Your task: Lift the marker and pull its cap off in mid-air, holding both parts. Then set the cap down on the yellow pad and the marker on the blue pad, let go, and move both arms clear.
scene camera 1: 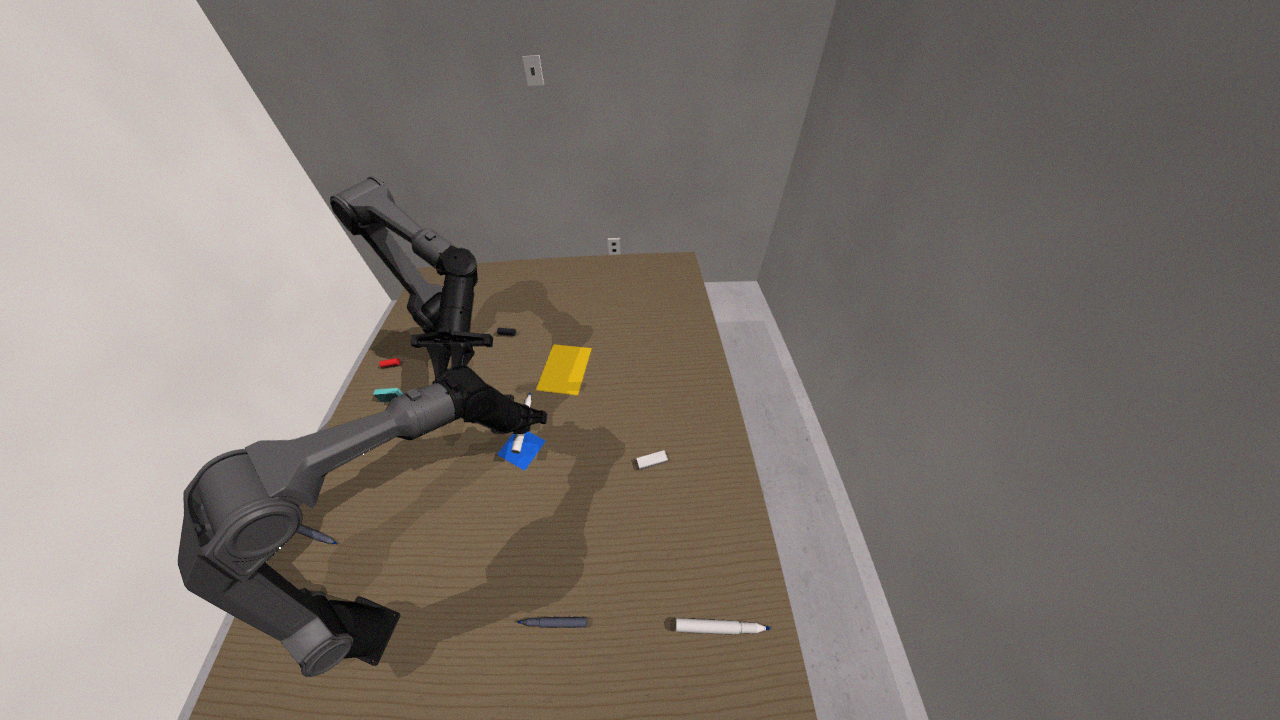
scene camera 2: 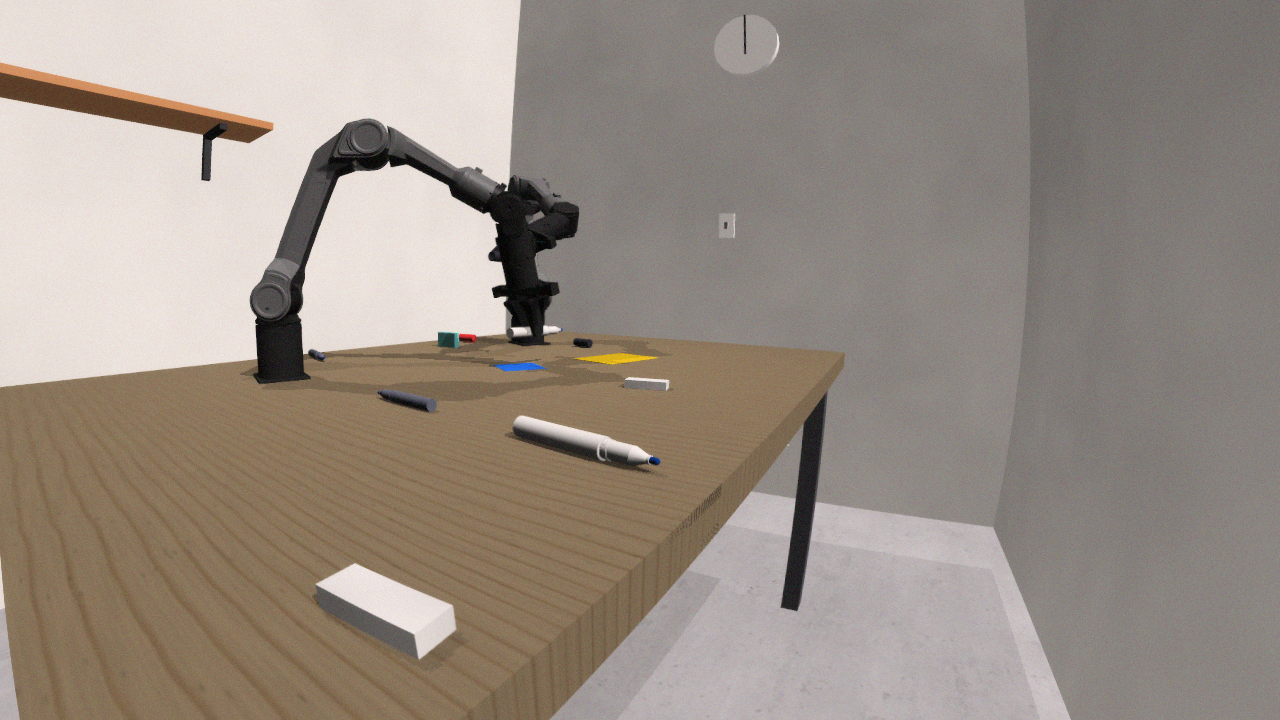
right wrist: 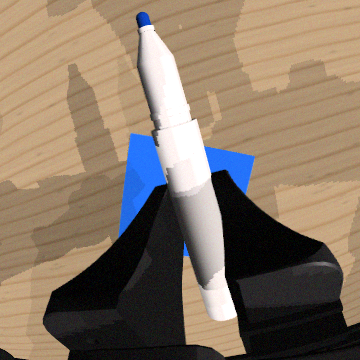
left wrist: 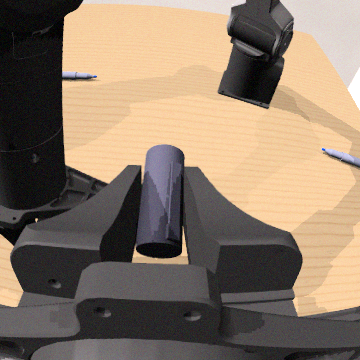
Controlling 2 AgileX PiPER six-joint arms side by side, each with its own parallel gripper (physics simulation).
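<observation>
The uncapped white marker [scene camera 1: 518, 443] [scene camera 2: 519, 332] [right wrist: 180, 155], with a blue tip, is held tilted in my right gripper [right wrist: 195, 196], above the blue pad [scene camera 1: 526, 459] [scene camera 2: 519, 367] [right wrist: 142, 150]. In scene camera 2 this gripper [scene camera 2: 530, 329] points down. My left gripper [left wrist: 162, 184] is shut on the dark blue cap [left wrist: 162, 200], which stands apart from the marker. In scene camera 1 the right arm's wrist hides the left fingertips and the cap. The yellow pad [scene camera 1: 562, 368] [scene camera 2: 617, 358] lies on the table, above and right of the blue pad in scene camera 1.
The arms stand close together. Around them lie a black cylinder [scene camera 1: 506, 331] [scene camera 2: 582, 342], a red piece [scene camera 1: 389, 362], a teal block [scene camera 1: 386, 392] [scene camera 2: 447, 339], a white block [scene camera 1: 651, 459] [scene camera 2: 646, 384], dark pens [scene camera 1: 552, 621] [scene camera 1: 317, 535] and another white marker [scene camera 1: 708, 625] [scene camera 2: 563, 436].
</observation>
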